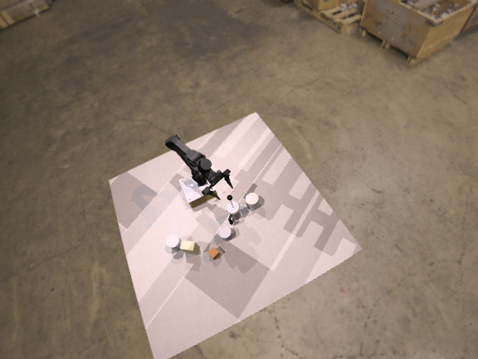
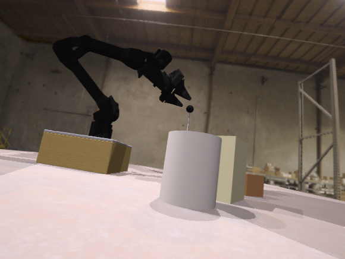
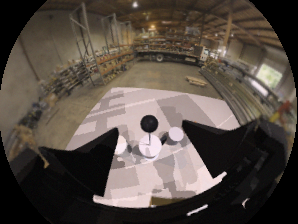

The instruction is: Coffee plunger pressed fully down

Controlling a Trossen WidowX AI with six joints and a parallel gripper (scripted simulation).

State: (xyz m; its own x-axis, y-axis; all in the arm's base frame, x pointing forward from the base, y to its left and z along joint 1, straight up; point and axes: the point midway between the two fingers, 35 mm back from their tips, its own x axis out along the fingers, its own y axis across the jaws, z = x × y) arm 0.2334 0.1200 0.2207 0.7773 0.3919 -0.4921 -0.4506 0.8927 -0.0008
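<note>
Now: gripper tip 160 mm above the coffee press and 30 mm short of it. Also, from my gripper tip: cream box 310 mm to the right, 240 mm below, 140 mm ahead; then orange cube 270 mm below, 210 mm ahead, 180 mm to the right.
</note>
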